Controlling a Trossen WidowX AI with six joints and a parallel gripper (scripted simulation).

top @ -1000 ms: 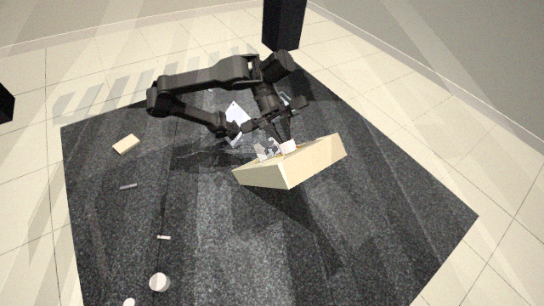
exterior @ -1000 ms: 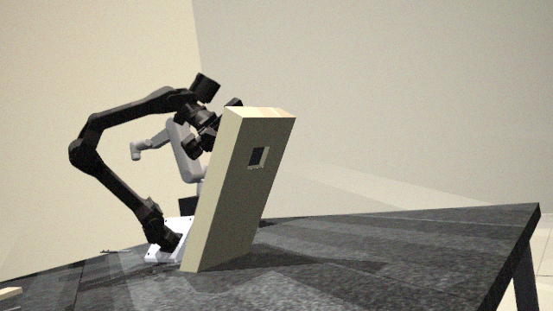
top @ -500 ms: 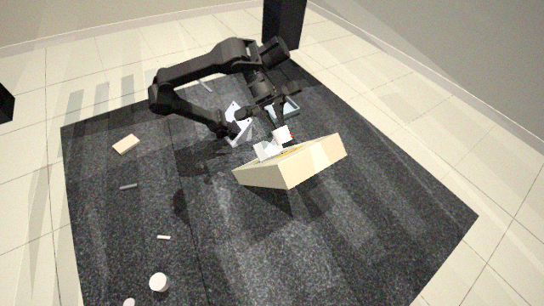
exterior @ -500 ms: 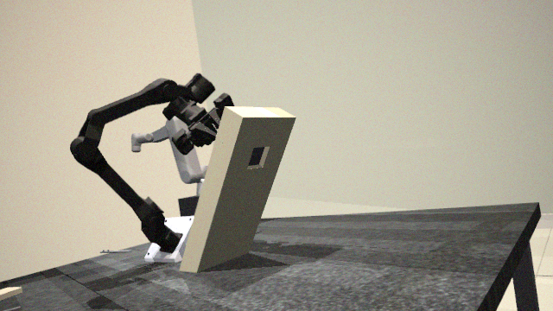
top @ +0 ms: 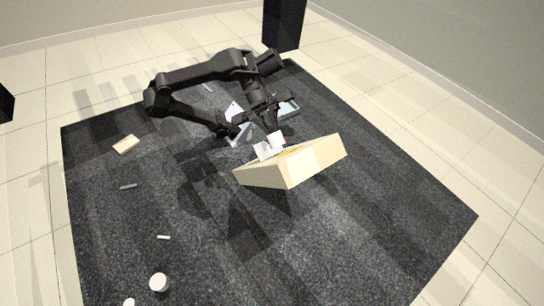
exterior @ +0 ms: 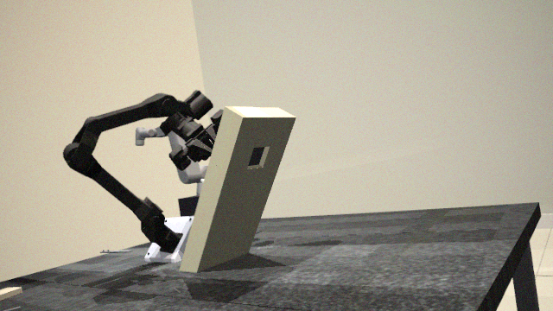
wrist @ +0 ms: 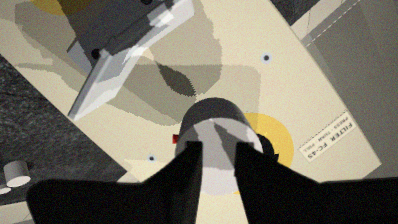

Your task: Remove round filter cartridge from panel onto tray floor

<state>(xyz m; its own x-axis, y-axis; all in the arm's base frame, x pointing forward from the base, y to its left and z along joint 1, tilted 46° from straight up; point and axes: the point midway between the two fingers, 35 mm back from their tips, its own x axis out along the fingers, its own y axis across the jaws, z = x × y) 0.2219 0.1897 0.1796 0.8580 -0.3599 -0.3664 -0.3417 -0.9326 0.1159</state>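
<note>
The round filter cartridge lies 1 cm ahead of my gripper tip and 1 cm below it. Round my gripper tip: peg (40 cm to the right, 27 cm below); then light blue tray (34 cm behind, 28 cm to the left, 26 cm below); then pale disc (12 cm ahead, 45 cm to the right, 25 cm below).
</note>
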